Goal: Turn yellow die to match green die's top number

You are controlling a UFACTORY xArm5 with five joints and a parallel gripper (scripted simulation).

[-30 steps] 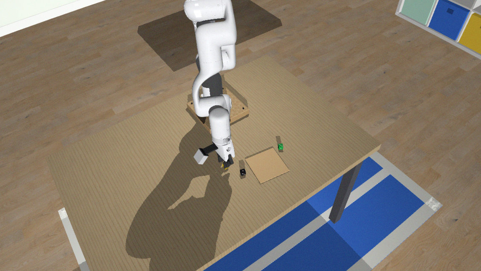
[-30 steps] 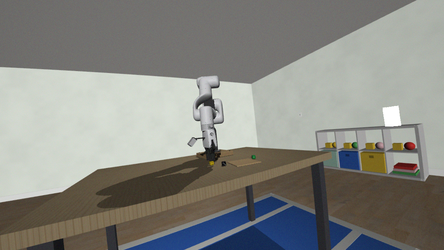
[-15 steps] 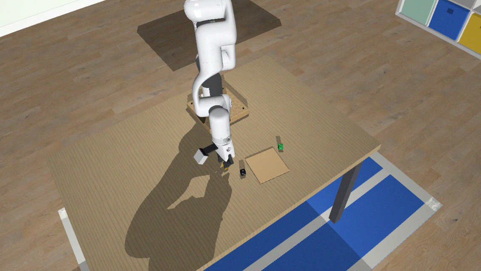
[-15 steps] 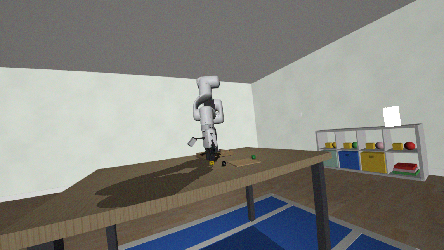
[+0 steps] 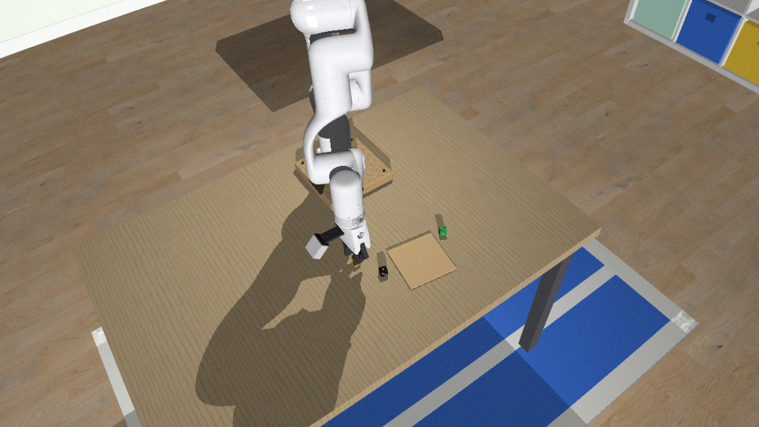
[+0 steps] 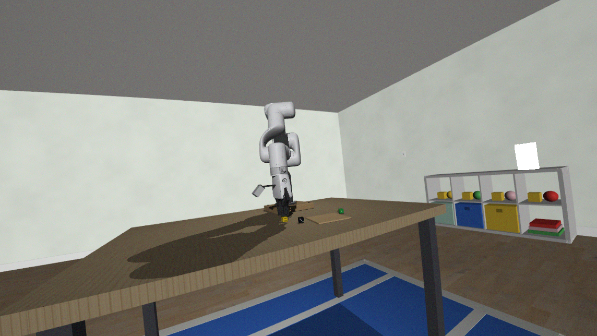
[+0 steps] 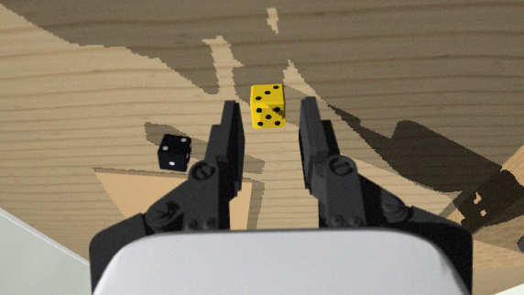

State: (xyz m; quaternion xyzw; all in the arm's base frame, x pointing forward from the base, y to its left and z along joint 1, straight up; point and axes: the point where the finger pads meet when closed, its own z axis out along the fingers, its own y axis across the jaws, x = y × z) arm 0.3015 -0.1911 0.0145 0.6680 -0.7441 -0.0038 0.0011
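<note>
The yellow die is 4 cm below my hand. From my hand the other things lie so: tan mat 12 cm ahead, 14 cm to the left, 4 cm below; then green die 9 cm ahead, 25 cm to the left, 4 cm below; then black die 8 cm ahead, 3 cm to the left, 4 cm below.
</note>
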